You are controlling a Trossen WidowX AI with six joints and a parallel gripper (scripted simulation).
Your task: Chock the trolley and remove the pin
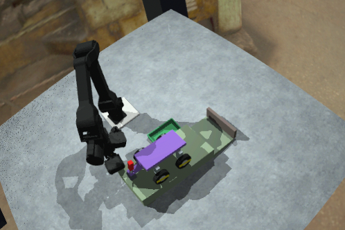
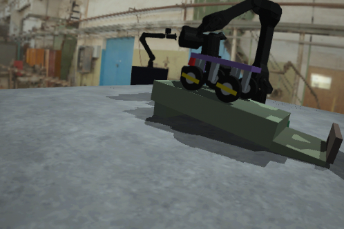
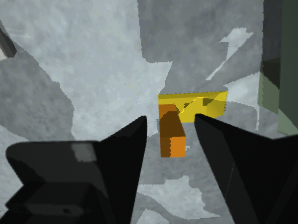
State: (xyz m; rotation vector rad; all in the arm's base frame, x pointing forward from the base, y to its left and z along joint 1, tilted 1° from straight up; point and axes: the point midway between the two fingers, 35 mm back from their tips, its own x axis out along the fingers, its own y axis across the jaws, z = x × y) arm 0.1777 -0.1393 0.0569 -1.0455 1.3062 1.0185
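My gripper tip is 130 mm short of the red-headed stop pin, 100 mm below it and 10 mm to the right of it. Round my gripper tip: green tray: 220 mm to the left, 40 mm below, 40 mm ahead; then yellow chock: 20 mm ahead, 10 mm below; then purple trolley: 160 mm ahead, 120 mm to the left, 80 mm above.
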